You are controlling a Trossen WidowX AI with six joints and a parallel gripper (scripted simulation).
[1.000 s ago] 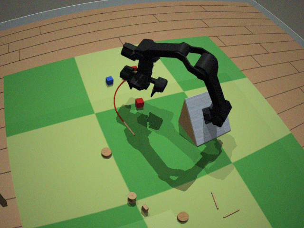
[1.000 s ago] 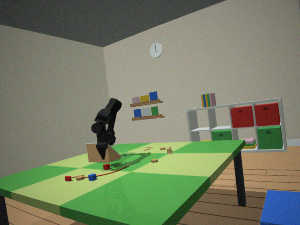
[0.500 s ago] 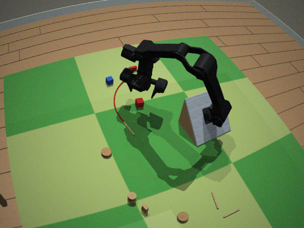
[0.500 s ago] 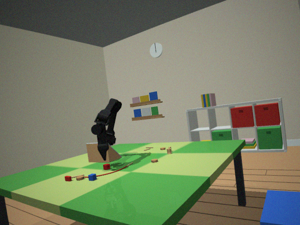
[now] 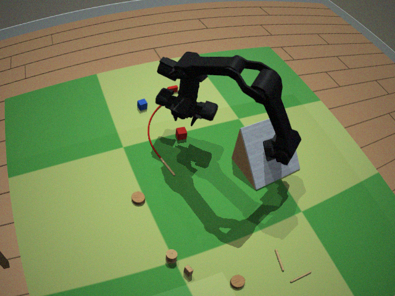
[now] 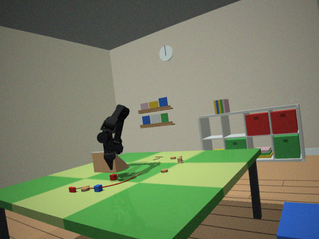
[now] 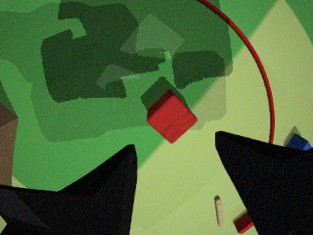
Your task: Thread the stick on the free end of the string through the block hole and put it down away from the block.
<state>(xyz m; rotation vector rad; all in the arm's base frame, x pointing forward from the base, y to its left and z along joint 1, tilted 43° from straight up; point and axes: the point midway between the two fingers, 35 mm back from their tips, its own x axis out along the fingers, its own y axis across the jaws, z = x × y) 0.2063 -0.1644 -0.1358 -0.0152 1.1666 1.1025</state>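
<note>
My gripper tip is 50 mm above the red block. Round my gripper tip: blue block 180 mm to the right, 70 mm ahead, 50 mm below; then thin wooden stick 100 mm ahead, 90 mm to the left, 60 mm below; then round wooden button 190 mm to the right, 50 mm below, 10 mm behind.
</note>
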